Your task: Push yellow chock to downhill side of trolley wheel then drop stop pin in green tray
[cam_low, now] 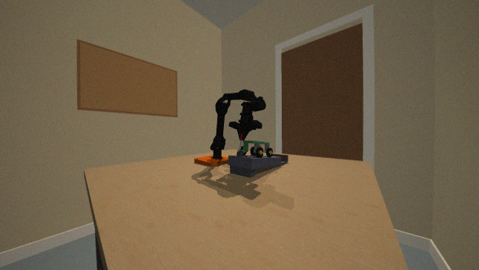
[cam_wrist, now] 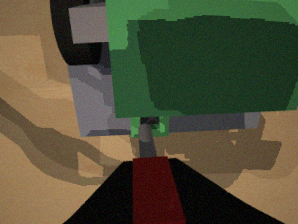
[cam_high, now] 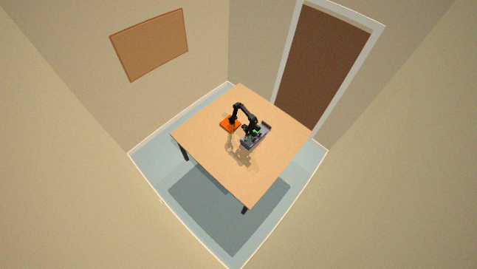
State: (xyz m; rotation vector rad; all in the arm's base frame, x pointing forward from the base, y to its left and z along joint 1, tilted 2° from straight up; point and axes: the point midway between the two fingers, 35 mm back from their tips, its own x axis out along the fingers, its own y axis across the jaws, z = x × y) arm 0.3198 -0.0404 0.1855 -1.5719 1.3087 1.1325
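My gripper tip is 60 mm past the yellow chock, 190 mm to the right of it and 80 mm above it. From my gripper tip the other things lie so: red-headed stop pin right at my gripper tip; then trolley 10 mm ahead, 100 mm to the left, 50 mm below; then grey ramp 10 mm ahead, 110 mm to the left, 120 mm below.
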